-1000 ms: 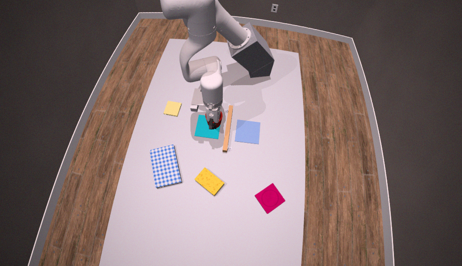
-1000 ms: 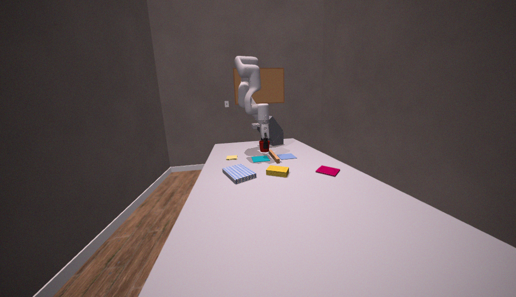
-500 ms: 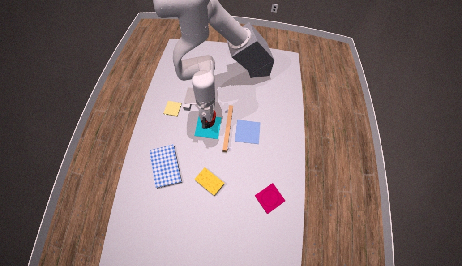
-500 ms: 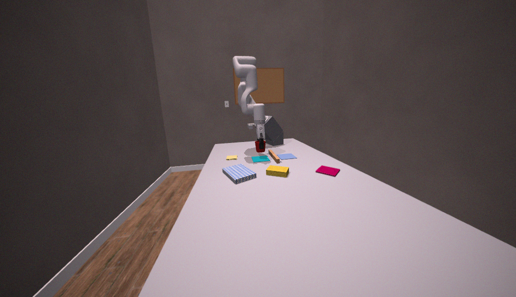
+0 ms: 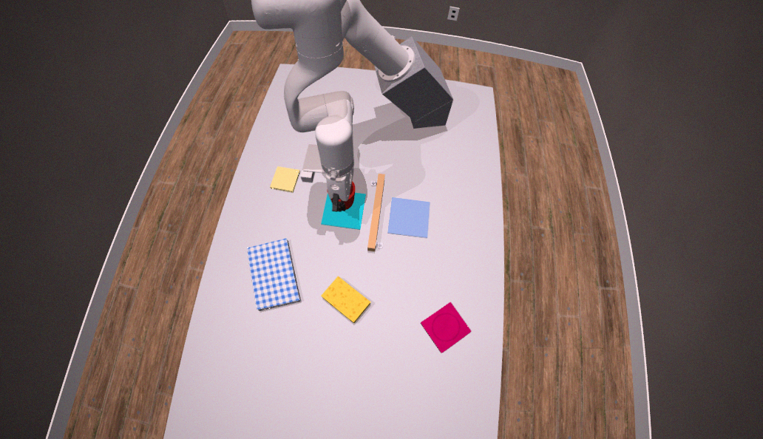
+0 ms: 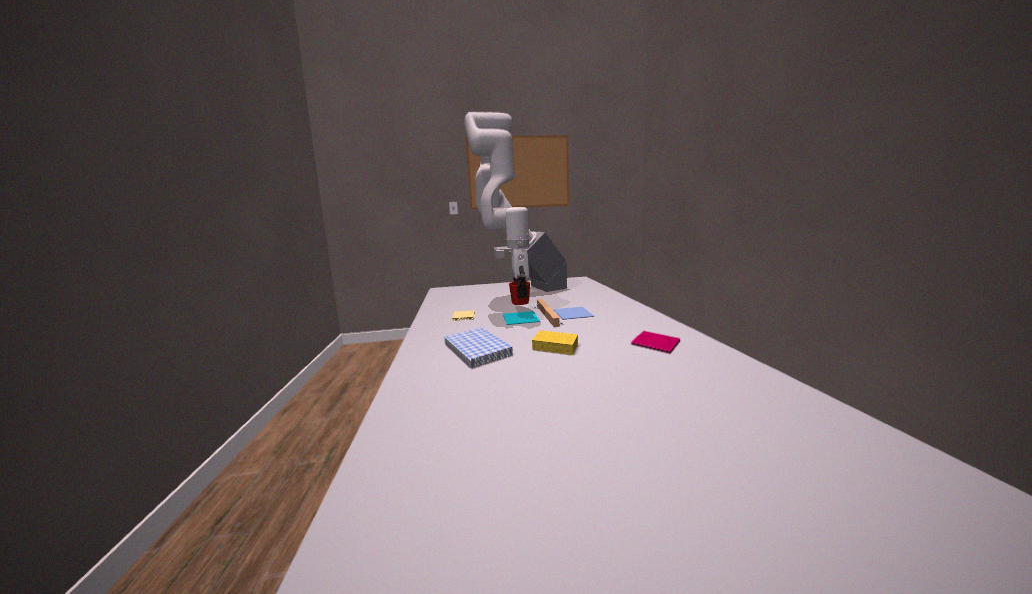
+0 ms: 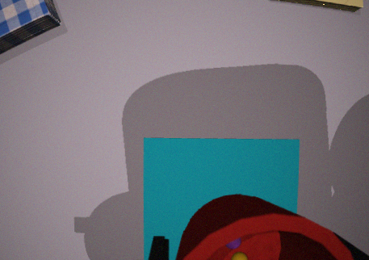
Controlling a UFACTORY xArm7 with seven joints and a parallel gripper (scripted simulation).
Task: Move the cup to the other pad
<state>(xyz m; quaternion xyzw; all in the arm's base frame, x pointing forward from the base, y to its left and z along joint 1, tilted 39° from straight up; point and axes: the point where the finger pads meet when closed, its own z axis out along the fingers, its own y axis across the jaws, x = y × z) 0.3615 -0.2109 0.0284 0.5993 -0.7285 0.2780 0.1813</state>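
Right now my hand is 110 mm above the cyan pad. Also, from my hand: wooden rail: 20 mm ahead, 90 mm to the left, 90 mm below; red cup: 20 mm below; light blue pad: 40 mm ahead, 190 mm to the left, 110 mm below.
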